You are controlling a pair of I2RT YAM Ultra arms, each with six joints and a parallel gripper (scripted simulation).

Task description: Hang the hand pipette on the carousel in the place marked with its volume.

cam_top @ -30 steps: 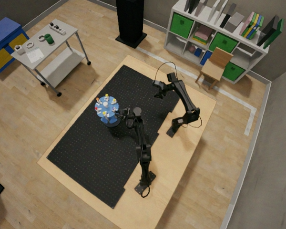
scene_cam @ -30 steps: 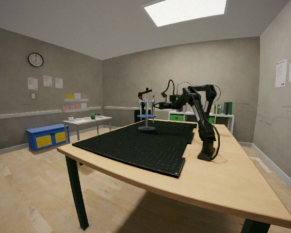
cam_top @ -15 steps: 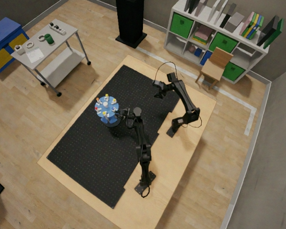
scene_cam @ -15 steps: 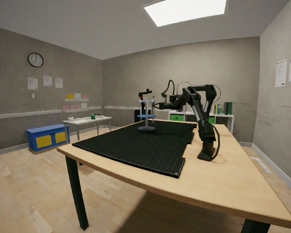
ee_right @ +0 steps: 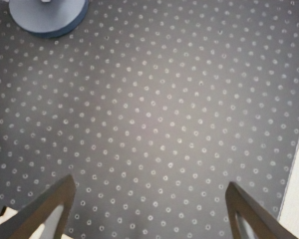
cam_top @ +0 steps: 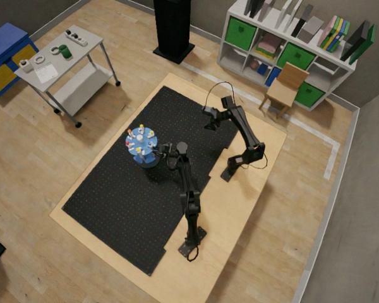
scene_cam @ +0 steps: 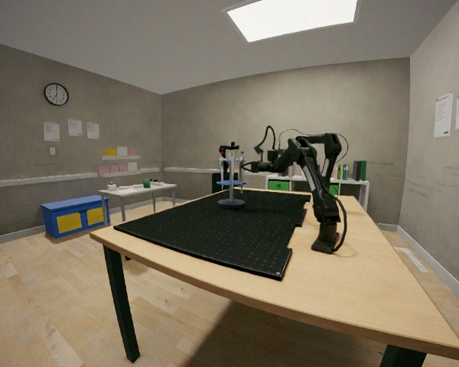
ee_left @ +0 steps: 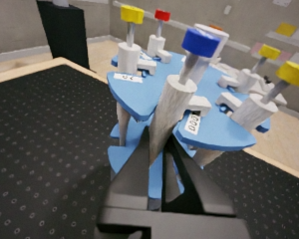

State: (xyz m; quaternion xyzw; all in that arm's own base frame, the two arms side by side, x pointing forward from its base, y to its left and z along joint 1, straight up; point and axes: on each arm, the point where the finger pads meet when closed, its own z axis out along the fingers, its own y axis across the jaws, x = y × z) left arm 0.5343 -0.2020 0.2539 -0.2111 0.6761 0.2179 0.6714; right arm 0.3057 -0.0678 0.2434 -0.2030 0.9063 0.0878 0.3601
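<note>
Right now my left hand is 1 cm short of the white hand pipette, 1 cm to the left of it and 3 cm above it.
</note>
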